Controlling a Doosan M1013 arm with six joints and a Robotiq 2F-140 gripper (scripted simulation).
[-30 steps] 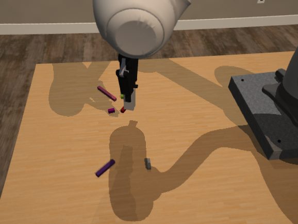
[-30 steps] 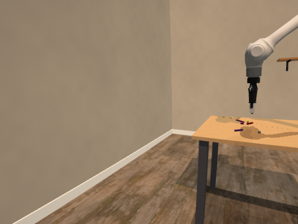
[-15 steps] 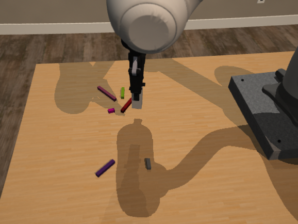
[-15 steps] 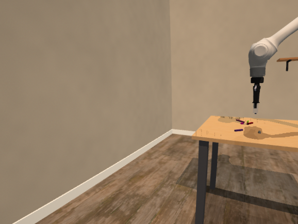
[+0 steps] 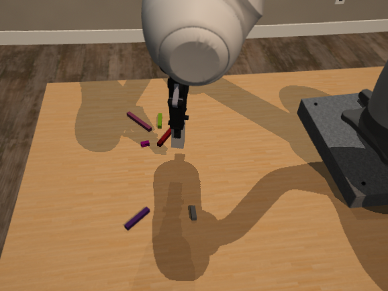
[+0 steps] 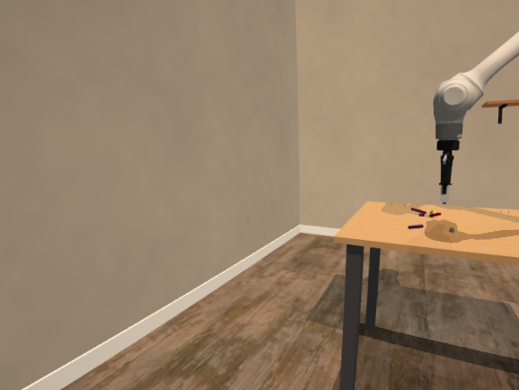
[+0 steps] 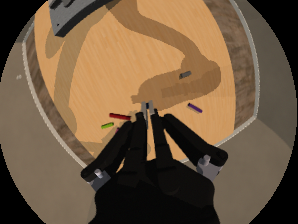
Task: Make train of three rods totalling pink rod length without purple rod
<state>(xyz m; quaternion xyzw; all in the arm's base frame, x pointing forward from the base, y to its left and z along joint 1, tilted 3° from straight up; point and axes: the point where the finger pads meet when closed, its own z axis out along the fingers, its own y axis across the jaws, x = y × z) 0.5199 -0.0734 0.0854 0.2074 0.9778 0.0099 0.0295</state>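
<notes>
Right now the red rod is 110 mm to the right of my hand and 110 mm below it. Also, from my hand: magenta rod: 60 mm ahead, 100 mm to the right, 110 mm below; grey rod: 130 mm to the left, 110 mm below; blue rod: 30 mm below.
</notes>
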